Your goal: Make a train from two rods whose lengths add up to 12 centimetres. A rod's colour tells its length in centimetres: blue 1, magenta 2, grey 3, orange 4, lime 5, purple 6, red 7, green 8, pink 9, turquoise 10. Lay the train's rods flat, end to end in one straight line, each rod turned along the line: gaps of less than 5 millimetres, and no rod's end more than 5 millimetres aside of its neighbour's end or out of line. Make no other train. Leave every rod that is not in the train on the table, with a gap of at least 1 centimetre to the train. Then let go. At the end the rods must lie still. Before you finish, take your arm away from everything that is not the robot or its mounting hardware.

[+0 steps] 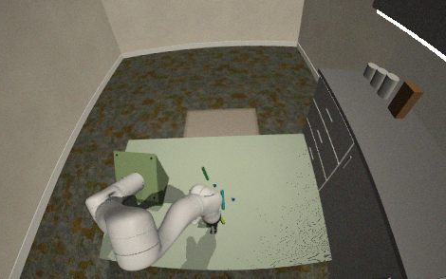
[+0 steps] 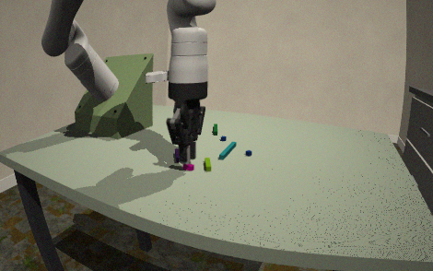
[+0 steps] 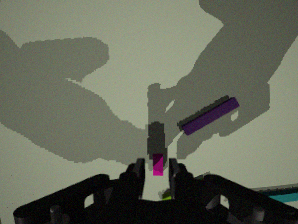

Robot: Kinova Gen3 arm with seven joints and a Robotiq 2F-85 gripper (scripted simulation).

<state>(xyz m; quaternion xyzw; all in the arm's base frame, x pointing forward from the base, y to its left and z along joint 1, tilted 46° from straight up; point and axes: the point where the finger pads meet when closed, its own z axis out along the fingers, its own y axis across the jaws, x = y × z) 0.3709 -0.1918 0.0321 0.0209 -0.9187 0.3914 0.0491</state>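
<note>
Right now the magenta rod is 3 cm below my hand. Also, from my hand: purple rod (5 cm behind, 5 cm to the left, 3 cm below); turquoise rod (3 cm ahead, 13 cm to the left, 3 cm below); lime rod (3 cm ahead, 3 cm to the left, 3 cm below).
</note>
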